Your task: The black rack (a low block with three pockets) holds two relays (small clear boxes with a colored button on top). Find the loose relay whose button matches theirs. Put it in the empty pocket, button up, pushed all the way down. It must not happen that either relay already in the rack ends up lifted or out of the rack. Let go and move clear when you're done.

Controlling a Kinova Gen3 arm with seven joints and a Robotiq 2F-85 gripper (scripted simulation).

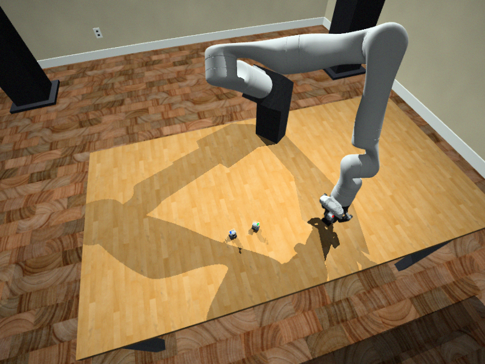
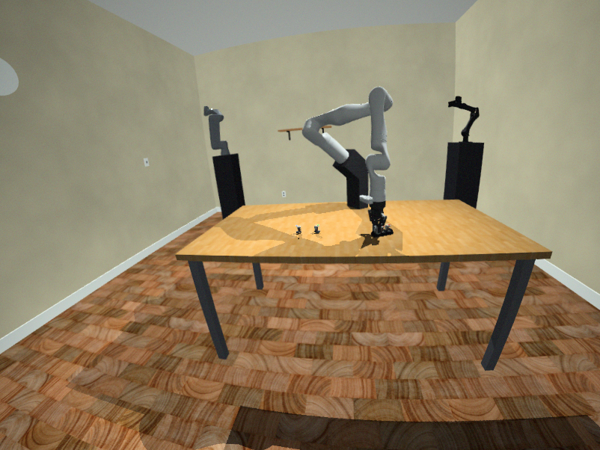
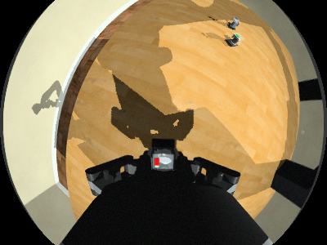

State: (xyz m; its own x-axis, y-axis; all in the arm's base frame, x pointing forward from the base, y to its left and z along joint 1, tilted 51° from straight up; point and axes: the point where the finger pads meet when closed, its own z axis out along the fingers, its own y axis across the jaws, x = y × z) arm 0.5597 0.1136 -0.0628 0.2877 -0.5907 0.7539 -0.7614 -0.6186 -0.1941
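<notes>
My gripper is now 3 cm to the right of the black rack, 3 cm above it and 1 cm past it.
</notes>
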